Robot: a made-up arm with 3 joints. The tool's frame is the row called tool.
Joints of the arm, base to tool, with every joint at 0 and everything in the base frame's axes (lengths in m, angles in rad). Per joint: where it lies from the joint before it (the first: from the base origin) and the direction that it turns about. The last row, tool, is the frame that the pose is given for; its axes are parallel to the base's.
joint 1: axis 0 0 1 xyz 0.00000 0.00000 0.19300
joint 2: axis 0 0 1 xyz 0.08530 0.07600 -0.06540
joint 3: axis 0 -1 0 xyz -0.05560 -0.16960 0.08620
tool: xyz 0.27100 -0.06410 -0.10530
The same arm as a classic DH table. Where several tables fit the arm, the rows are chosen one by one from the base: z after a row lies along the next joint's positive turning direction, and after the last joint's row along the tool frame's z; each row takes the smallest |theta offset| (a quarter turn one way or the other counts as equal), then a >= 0, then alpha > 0; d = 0 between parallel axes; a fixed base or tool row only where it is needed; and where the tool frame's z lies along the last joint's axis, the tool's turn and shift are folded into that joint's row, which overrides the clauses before.
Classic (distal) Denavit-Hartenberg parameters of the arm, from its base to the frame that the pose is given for. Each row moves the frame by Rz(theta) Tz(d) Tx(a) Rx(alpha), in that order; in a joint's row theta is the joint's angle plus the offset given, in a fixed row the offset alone. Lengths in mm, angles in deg.
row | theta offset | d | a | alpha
joint 1 | 41.70 | 0.0 | 114.2 | 0.00
joint 2 | -41.70 | 213.8 | -55.6 | 90.00
joint 3 | 0.00 | 233.7 | 271.0 | -90.00
tool (fixed) | 0.00 | -105.3 | 0.0 | 0.00

